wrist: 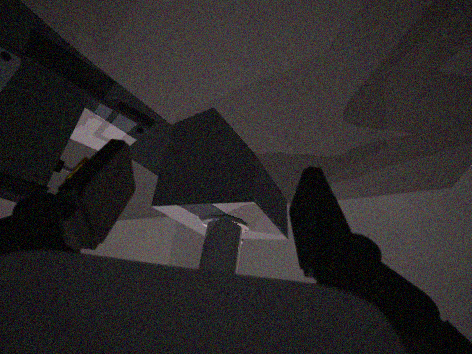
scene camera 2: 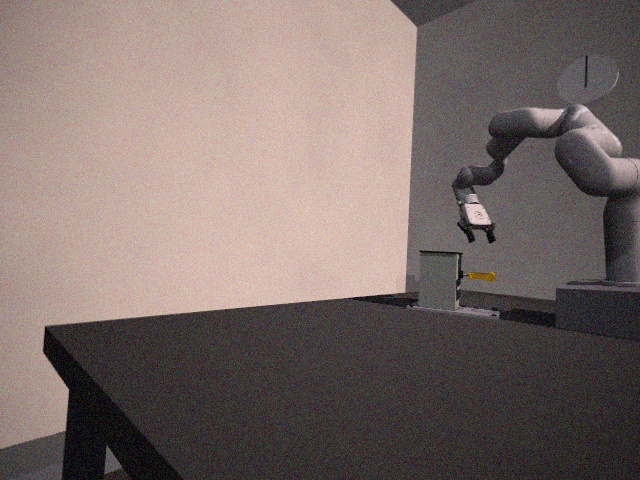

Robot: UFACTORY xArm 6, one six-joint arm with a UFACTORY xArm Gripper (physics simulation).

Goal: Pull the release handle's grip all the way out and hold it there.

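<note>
The release handle's yellow grip (scene camera 2: 481,276) sticks out to the right from the side of a pale upright housing (scene camera 2: 438,281) with a dark top. A short, thin length of rod shows between the grip and the housing. In the dark wrist view a small part of the yellow grip (wrist: 77,169) shows at the left, partly hidden behind the left finger. My gripper (scene camera 2: 481,240) (wrist: 215,177) is open and empty. It is tilted downward, above the grip and apart from it.
The housing stands on a light base plate (scene camera 2: 478,312) at the far side of the dark table (scene camera 2: 330,382). The arm's grey pedestal (scene camera 2: 594,310) stands to the right. A large pale wall (scene camera 2: 232,155) rises behind the table.
</note>
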